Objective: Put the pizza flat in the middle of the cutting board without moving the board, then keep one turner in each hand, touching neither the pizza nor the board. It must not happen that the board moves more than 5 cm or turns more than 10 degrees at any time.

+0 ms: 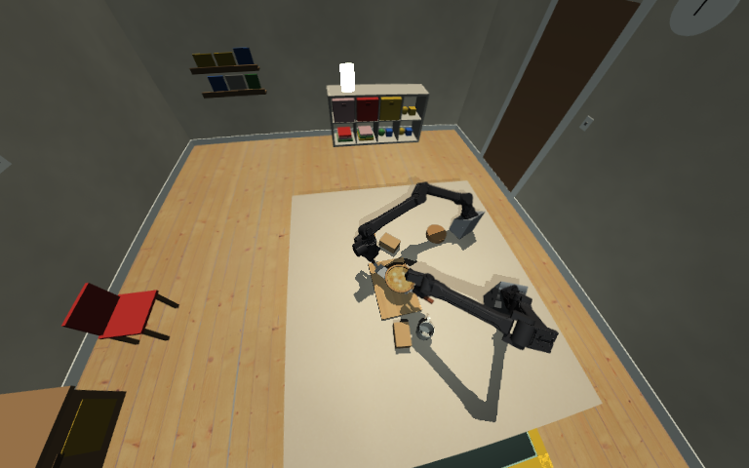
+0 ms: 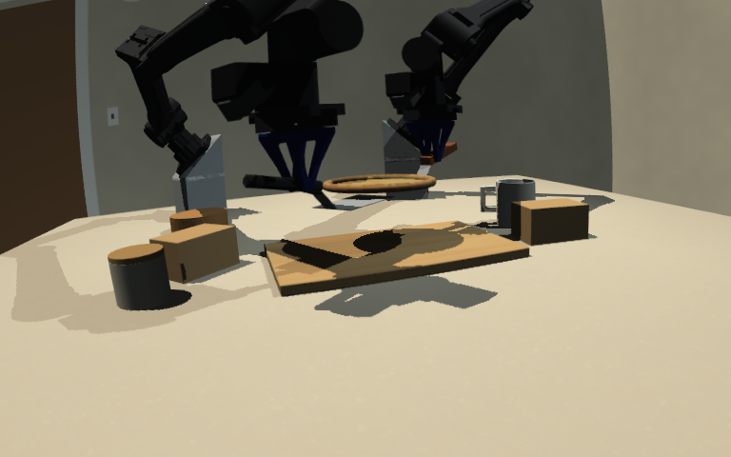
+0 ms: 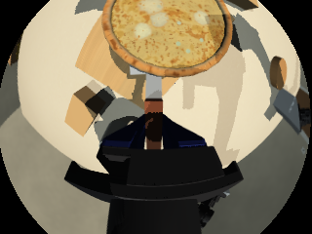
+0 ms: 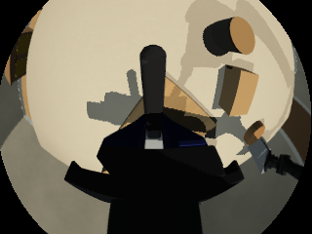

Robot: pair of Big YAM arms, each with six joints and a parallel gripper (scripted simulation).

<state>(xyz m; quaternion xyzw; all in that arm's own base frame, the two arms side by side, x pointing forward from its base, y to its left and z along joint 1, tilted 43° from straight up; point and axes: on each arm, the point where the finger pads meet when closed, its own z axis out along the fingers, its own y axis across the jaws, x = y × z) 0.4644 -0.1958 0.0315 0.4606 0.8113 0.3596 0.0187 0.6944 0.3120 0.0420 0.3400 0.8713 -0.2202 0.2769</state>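
Right now my left hand is 12 cm to the left of the pizza, 7 cm short of it and 3 cm above it. Also, from my left hand: cutting board (13 cm below, 11 cm to the right, 10 cm ahead); then black-handled turner (24 cm to the right, 22 cm ahead, 2 cm below); then brown-handled turner (3 cm to the right, 2 cm below, 2 cm ahead).
My right hand is 1 cm past the black-handled turner, 1 cm to the right of it and 1 cm above it. Round my right hand: pizza: 15 cm behind, 13 cm to the left, 2 cm below; cutting board: 13 cm behind, 13 cm to the left, 12 cm below; lidded canister: 3 cm behind, 23 cm to the right, 10 cm below.
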